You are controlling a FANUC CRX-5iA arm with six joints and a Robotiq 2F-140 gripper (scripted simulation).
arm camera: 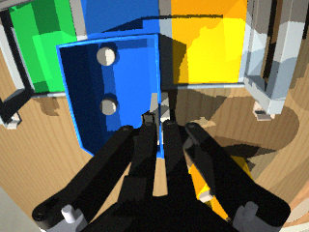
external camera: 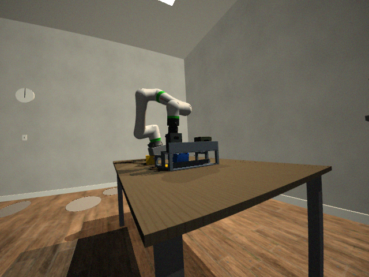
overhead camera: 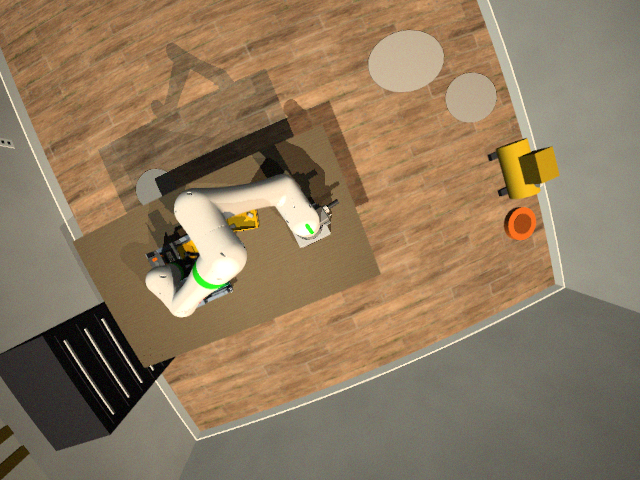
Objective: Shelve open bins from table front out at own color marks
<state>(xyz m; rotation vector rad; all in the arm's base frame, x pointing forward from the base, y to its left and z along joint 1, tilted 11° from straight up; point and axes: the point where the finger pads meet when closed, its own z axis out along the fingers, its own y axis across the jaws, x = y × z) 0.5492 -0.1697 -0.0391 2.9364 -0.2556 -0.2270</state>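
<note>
Now: hand 5 cm to the right of the blue bin and 4 cm above it. From my hand the other things lie so: blue mark: 9 cm ahead, 3 cm to the left, 9 cm below; then green mark: 11 cm ahead, 14 cm to the left, 9 cm below; then yellow mark: 8 cm ahead, 8 cm to the right, 9 cm below.
</note>
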